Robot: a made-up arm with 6 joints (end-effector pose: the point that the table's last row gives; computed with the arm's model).
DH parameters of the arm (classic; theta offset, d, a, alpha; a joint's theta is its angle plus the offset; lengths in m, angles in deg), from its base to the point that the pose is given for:
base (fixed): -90 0.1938 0 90
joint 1: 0 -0.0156 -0.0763 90
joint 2: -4.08 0 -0.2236 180
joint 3: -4.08 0.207 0.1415 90
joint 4: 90 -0.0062 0.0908 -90
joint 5: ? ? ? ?
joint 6: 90 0.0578 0.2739 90
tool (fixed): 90 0.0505 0 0
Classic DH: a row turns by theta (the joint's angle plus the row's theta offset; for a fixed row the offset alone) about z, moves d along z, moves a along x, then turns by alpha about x.
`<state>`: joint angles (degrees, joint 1 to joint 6).
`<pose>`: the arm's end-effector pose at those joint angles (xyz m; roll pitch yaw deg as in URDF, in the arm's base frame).
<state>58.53 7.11 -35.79 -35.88 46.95 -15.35</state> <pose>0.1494 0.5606 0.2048 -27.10 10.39 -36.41</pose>
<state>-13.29 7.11 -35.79 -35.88 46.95 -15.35</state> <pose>0.1494 0.1644 0.7299 47.88 37.66 -0.78</pose>
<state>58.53 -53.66 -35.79 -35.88 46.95 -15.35</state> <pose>-0.0997 0.5663 0.1955 -55.15 56.66 -19.43</pose>
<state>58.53 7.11 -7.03 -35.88 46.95 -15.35</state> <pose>0.1422 0.5923 0.1530 -40.61 31.41 -26.08</pose>
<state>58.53 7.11 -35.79 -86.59 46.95 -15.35</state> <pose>-0.0496 0.5026 0.4203 13.70 4.71 -0.04</pose>
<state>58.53 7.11 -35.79 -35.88 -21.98 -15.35</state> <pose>0.0662 0.6234 0.2298 -36.62 -56.49 -16.28</pose>
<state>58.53 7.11 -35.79 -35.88 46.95 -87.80</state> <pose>0.3504 0.8051 0.2953 -99.55 10.39 -36.41</pose>
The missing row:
joint 5: 0 0.5853 -0.0462 -90
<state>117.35 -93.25 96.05 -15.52 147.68 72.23</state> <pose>0.0243 0.6140 0.0236 120.26 -13.93 -27.99</pose>
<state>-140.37 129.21 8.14 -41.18 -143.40 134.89</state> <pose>0.2964 -0.4129 -0.7069 84.16 -12.84 -85.41</pose>
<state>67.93 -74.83 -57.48 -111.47 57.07 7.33</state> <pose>-0.1100 0.3947 0.5073 85.52 46.53 65.44</pose>
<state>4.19 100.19 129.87 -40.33 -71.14 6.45</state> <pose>0.2794 0.1182 0.6968 70.29 -48.30 -28.59</pose>
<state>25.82 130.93 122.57 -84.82 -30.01 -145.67</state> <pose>0.1820 0.1907 1.2786 -81.24 -18.07 -34.41</pose>
